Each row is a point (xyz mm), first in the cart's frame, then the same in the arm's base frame.
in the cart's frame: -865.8 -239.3 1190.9
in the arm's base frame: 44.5 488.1 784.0
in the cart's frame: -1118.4 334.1 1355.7
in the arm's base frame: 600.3 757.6 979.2
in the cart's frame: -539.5 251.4 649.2
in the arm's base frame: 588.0 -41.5 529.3
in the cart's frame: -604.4 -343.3 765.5
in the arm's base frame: -4.0 90.0 468.9
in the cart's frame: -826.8 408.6 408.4
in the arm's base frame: 827.7 125.4 246.7
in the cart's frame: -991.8 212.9 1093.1
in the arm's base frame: 519.7 546.6 758.6
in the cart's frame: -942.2 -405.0 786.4
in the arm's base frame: -23.5 412.9 351.9
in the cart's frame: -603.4 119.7 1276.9
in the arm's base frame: 340.4 261.6 1041.4
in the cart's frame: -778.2 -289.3 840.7
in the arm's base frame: 56.0 276.6 487.4
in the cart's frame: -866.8 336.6 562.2
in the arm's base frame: 731.7 224.0 353.9
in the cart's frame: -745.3 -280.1 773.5
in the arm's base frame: 74.3 220.3 440.7
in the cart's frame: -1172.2 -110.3 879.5
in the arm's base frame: 273.8 647.2 424.0
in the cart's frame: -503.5 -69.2 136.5
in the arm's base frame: 377.1 -254.4 2.9
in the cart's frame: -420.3 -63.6 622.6
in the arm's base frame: 272.1 -147.3 472.7
